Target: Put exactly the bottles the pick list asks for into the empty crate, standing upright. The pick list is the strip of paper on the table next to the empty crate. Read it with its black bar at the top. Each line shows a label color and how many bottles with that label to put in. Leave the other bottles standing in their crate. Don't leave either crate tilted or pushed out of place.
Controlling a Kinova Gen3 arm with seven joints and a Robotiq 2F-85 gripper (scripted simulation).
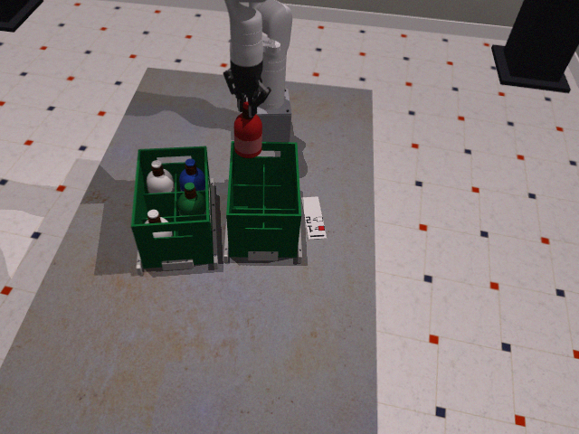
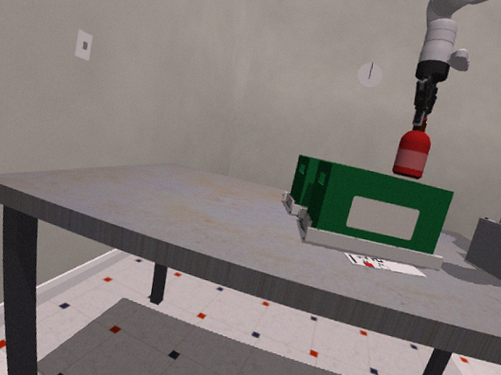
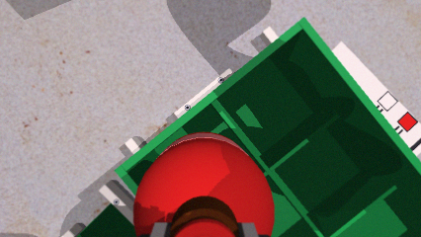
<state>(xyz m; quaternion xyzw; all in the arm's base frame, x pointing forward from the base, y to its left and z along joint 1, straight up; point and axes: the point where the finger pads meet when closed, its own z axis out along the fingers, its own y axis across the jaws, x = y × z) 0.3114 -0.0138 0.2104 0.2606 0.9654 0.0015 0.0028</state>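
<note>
Now: the red-label bottle 70 mm below my hand. Also, from my hand: green bottle: 250 mm below, 130 mm to the right, 130 mm ahead; blue bottle: 250 mm below, 150 mm to the right, 50 mm ahead; pick list: 330 mm below, 200 mm to the left, 50 mm ahead.
</note>
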